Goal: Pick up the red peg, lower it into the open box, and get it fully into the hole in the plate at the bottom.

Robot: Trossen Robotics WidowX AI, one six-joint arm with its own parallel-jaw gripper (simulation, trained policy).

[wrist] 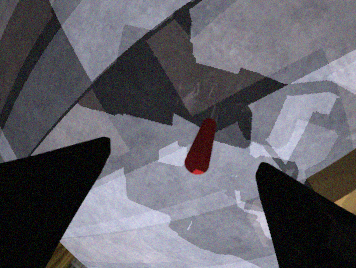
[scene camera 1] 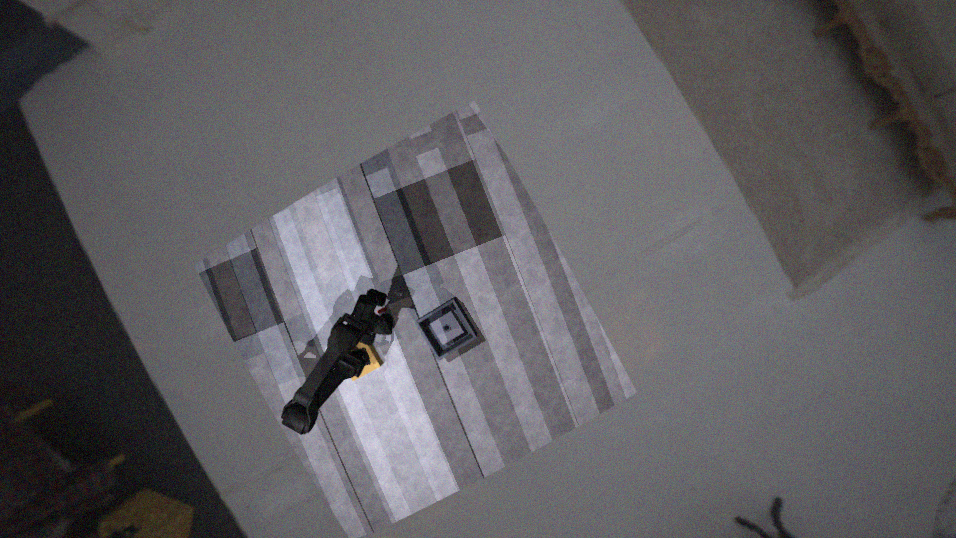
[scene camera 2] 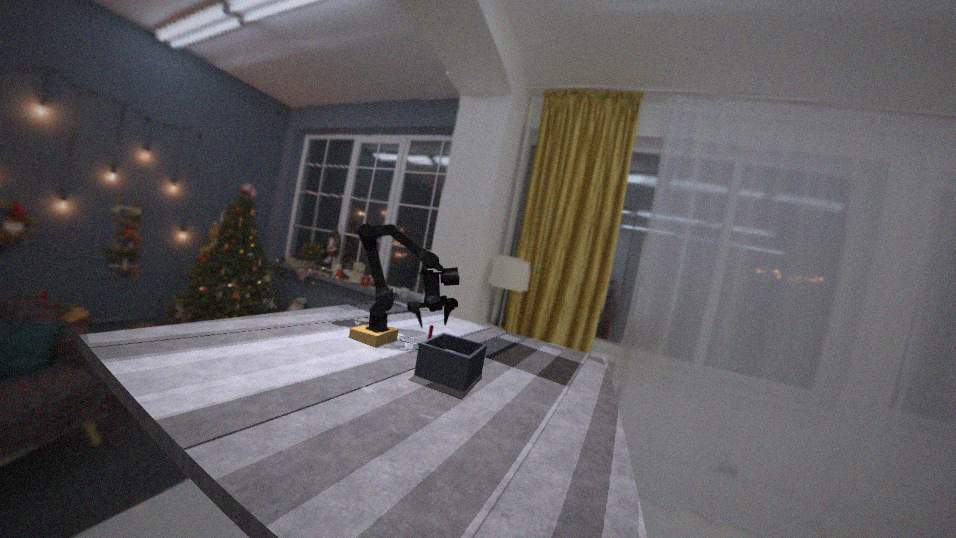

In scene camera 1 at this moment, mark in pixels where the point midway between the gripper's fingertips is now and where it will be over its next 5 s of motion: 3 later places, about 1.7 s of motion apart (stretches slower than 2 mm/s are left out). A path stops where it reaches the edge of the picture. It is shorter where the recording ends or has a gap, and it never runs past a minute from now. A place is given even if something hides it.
My gripper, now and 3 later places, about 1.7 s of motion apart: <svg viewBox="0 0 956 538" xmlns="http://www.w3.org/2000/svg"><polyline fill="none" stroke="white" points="380,309 393,306 438,330 466,334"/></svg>
